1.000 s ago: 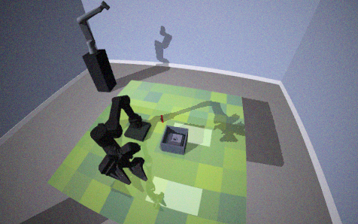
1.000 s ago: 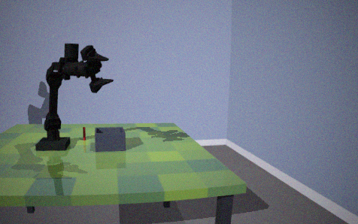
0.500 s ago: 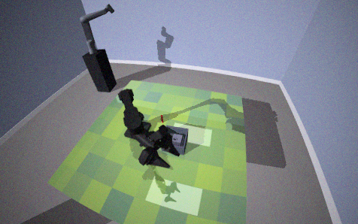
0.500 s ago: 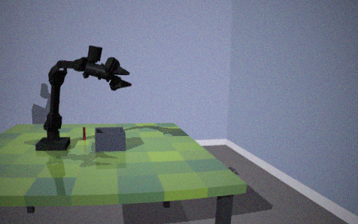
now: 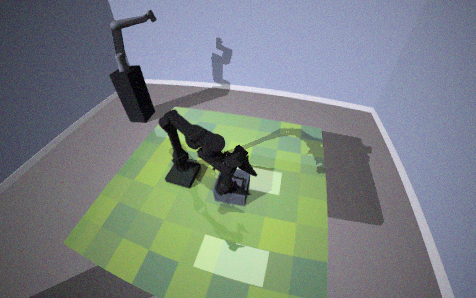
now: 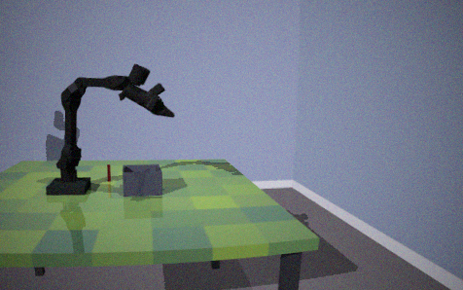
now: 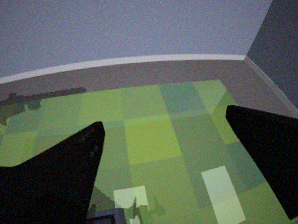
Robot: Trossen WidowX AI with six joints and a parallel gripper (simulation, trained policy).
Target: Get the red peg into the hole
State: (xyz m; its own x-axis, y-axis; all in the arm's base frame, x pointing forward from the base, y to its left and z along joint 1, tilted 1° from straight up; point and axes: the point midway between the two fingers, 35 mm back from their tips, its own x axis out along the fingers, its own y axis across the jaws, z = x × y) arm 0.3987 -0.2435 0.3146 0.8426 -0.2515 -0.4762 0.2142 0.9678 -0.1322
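The red peg lies 25 cm behind my gripper tip, 35 cm to the left of it and 29 cm below it. Round my gripper tip: grey box (11 cm behind, 16 cm to the left, 30 cm below).
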